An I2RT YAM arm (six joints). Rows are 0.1 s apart.
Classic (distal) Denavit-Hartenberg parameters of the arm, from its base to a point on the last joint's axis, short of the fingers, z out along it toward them. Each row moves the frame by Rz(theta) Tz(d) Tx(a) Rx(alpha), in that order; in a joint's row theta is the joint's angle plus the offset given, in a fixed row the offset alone. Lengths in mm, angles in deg.
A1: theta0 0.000; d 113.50; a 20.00; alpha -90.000
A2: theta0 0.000; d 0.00; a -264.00; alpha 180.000
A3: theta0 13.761; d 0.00; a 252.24; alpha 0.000
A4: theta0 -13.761; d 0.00; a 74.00; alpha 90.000
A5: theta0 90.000; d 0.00; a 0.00; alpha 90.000
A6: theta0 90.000; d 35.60; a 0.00; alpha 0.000
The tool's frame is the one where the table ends.
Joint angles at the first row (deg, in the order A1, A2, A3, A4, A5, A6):
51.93 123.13 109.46 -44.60 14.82 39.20
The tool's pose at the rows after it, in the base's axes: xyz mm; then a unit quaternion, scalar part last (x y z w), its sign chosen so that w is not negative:
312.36 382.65 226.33 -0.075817 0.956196 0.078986 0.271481
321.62 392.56 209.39 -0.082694 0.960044 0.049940 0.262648
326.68 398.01 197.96 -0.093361 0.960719 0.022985 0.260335
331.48 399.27 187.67 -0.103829 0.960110 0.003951 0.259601
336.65 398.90 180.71 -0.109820 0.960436 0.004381 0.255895
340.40 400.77 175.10 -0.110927 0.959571 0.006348 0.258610
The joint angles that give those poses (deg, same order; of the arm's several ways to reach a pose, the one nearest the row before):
51.93 129.91 117.28 -48.46 16.31 38.64
51.90 135.46 123.47 -52.13 17.72 37.95
51.94 139.09 127.62 -54.84 19.47 36.72
51.69 141.20 129.25 -55.64 20.63 35.21
51.17 142.24 129.59 -54.97 19.98 34.13
50.98 143.30 130.18 -54.00 19.92 33.72

